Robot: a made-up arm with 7 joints. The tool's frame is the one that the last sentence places.
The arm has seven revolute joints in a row. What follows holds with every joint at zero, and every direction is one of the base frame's.
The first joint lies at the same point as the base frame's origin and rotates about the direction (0, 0.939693, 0.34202).
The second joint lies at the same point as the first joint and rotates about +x.
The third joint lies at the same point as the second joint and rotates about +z.
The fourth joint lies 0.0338 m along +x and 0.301 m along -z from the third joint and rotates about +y.
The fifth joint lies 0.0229 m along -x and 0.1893 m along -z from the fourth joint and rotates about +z.
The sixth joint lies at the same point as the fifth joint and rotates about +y.
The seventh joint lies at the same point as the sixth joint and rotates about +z.
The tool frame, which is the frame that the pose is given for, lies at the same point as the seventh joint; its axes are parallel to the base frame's.
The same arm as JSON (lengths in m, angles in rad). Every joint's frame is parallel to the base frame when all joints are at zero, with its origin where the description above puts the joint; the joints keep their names.
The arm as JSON. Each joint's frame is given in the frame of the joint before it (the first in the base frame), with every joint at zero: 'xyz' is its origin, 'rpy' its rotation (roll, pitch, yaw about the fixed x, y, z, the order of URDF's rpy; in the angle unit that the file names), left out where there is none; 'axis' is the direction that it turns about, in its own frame. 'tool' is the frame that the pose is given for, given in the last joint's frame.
{"units": {"length": "m", "angle": "rad"}, "joints": [{"name": "joint 1", "type": "revolute", "origin": {"xyz": [0.0, 0.0, 0.0]}, "axis": [0.0, 0.9397, 0.342]}, {"name": "joint 2", "type": "revolute", "origin": {"xyz": [0.0, 0.0, 0.0]}, "axis": "+x"}, {"name": "joint 3", "type": "revolute", "origin": {"xyz": [0.0, 0.0, 0.0]}, "axis": "+z"}, {"name": "joint 4", "type": "revolute", "origin": {"xyz": [0.0338, 0.0, -0.301]}, "axis": "+y"}, {"name": "joint 5", "type": "revolute", "origin": {"xyz": [-0.0229, 0.0, -0.1893]}, "axis": "+z"}, {"name": "joint 6", "type": "revolute", "origin": {"xyz": [0.0, 0.0, 0.0]}, "axis": "+y"}, {"name": "joint 7", "type": "revolute", "origin": {"xyz": [0.0, 0.0, 0.0]}, "axis": "+z"}], "tool": {"origin": {"xyz": [0.0, 0.0, 0.0]}}}
